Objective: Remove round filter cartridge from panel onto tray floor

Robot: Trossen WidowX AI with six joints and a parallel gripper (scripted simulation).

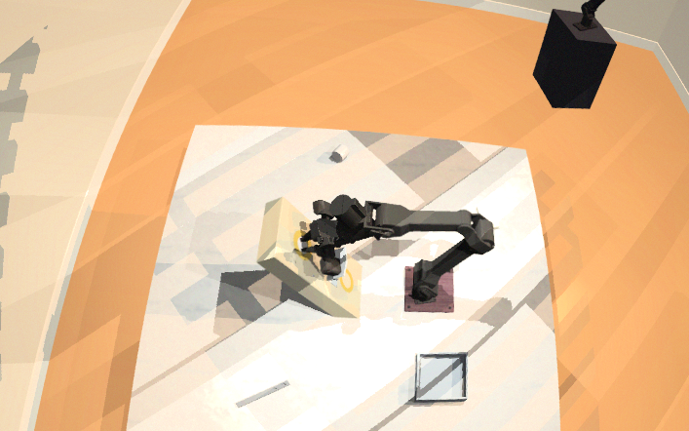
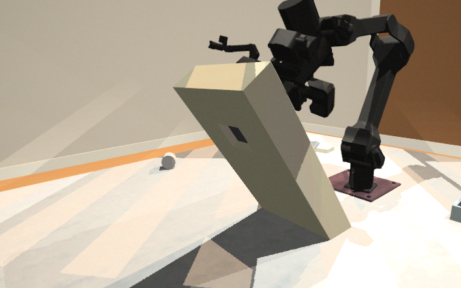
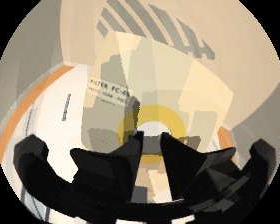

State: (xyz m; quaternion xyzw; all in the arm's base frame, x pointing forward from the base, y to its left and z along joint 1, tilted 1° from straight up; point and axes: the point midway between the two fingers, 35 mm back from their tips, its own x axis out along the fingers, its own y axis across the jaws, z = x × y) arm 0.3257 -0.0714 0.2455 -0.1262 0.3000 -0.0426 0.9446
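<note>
Now: the service panel 4 cm behind my gripper tip, 1 cm to the left of it and 8 cm below it. From my gripper tip the other things lie so: round filter cartridge (1 cm ahead, 1 cm below); cream block (64 cm behind, 17 cm to the right, 22 cm below); grey tray (35 cm behind, 36 cm to the left, 22 cm below).
</note>
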